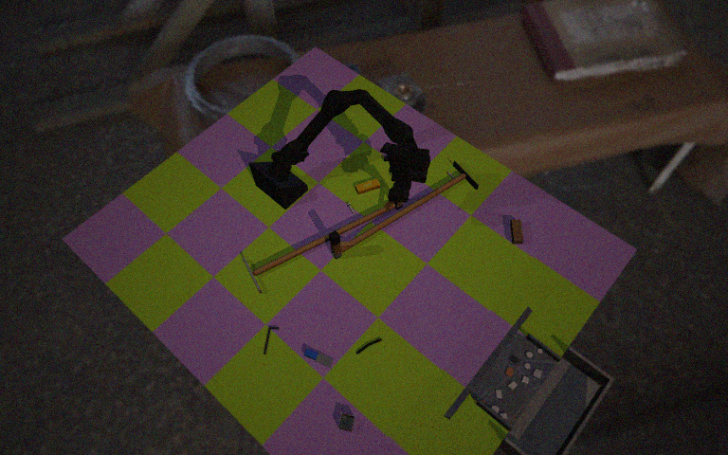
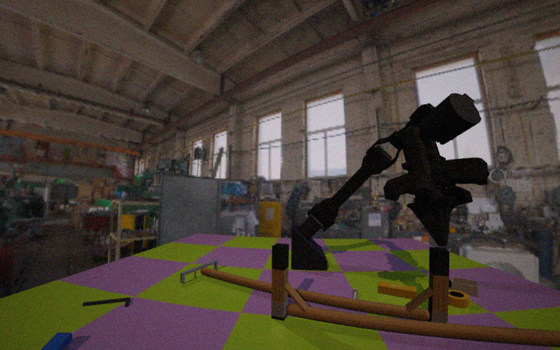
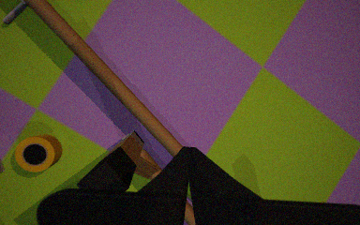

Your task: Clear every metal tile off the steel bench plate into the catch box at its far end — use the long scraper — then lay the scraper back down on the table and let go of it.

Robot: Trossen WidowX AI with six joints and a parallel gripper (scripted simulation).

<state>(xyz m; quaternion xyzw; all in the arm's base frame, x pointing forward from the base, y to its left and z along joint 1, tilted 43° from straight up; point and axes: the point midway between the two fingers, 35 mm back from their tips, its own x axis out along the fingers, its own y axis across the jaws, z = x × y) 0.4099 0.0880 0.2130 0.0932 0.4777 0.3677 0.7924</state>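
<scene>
Right now my gripper tip is 10 cm above the long scraper, 2 cm past it and 1 cm to the right of it. Also, from my gripper tip: grey box 20 cm behind, 18 cm to the left, 16 cm below; then curved black strip 43 cm to the right, 21 cm ahead, 16 cm below; then yellow tape roll 15 cm below, 14 cm to the left, 14 cm behind.
</scene>
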